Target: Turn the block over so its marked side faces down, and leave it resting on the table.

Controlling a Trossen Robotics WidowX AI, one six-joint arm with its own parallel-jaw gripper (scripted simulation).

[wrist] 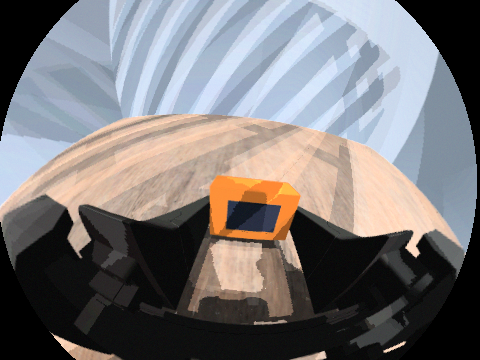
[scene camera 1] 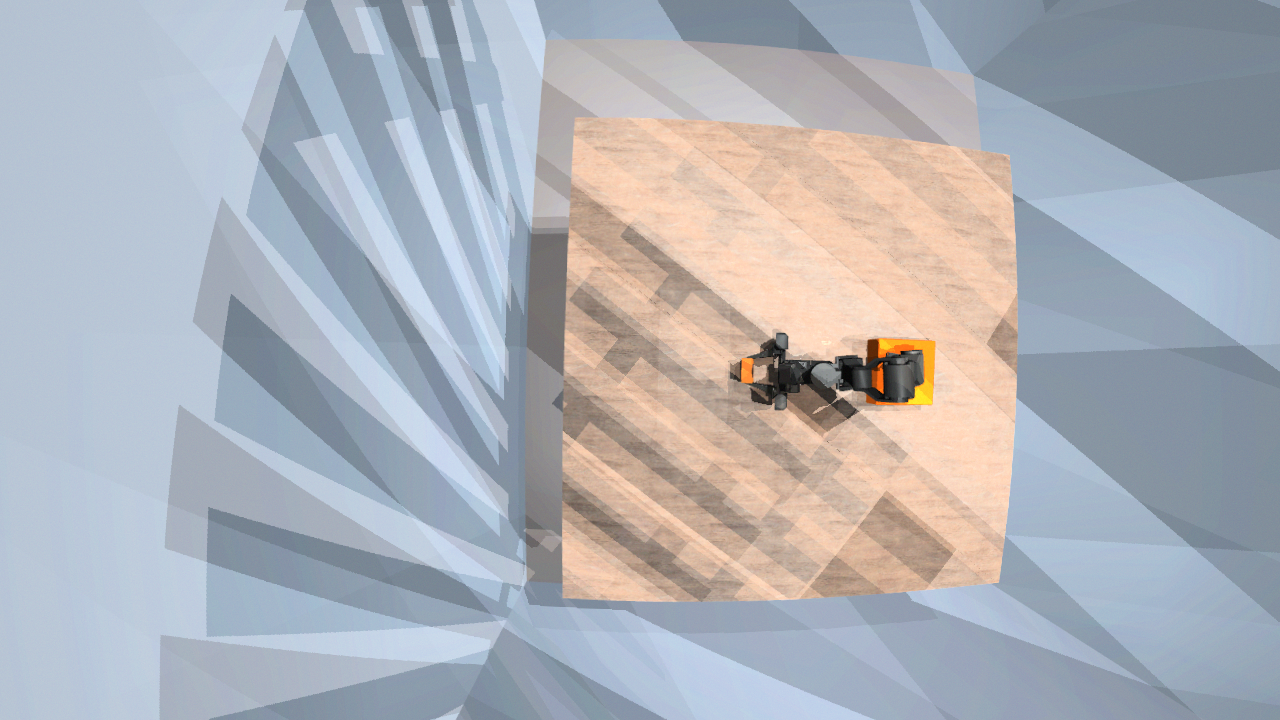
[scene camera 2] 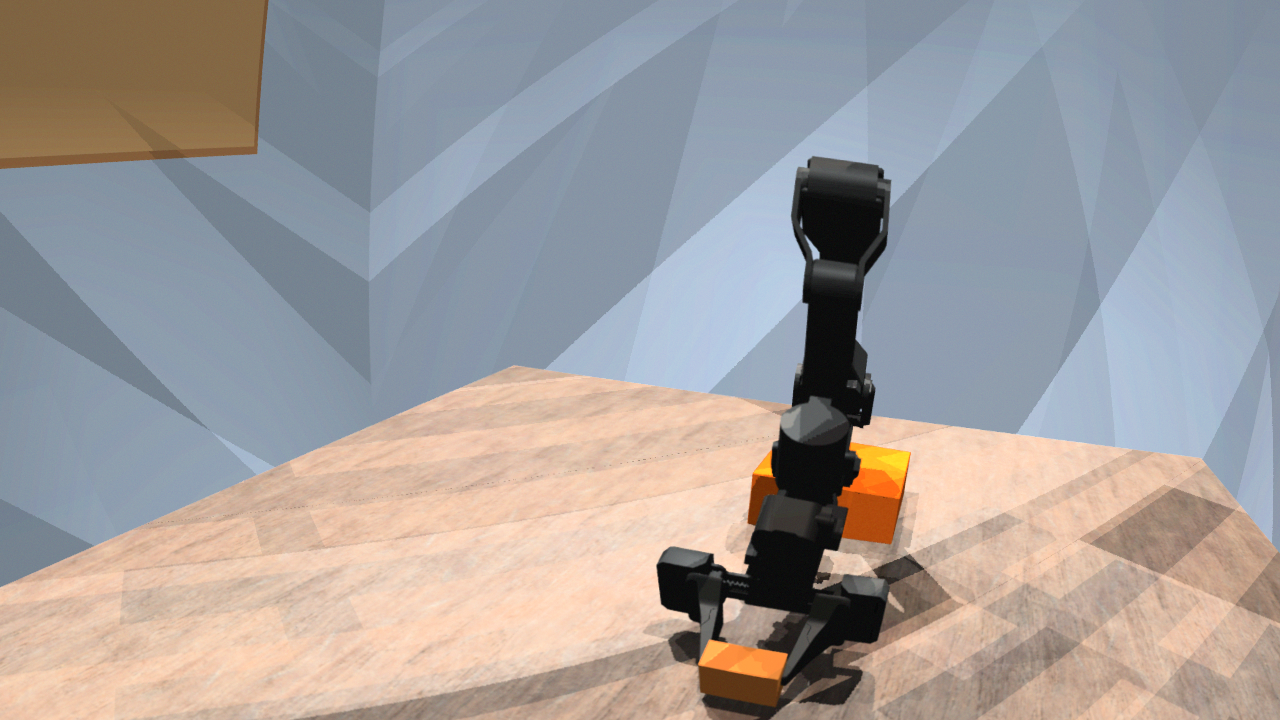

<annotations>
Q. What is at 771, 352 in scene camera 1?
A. My gripper.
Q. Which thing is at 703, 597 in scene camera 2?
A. My gripper.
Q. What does my gripper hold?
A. A block.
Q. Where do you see a block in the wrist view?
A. At 255, 209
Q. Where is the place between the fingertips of my gripper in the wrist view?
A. At 251, 205
</annotations>
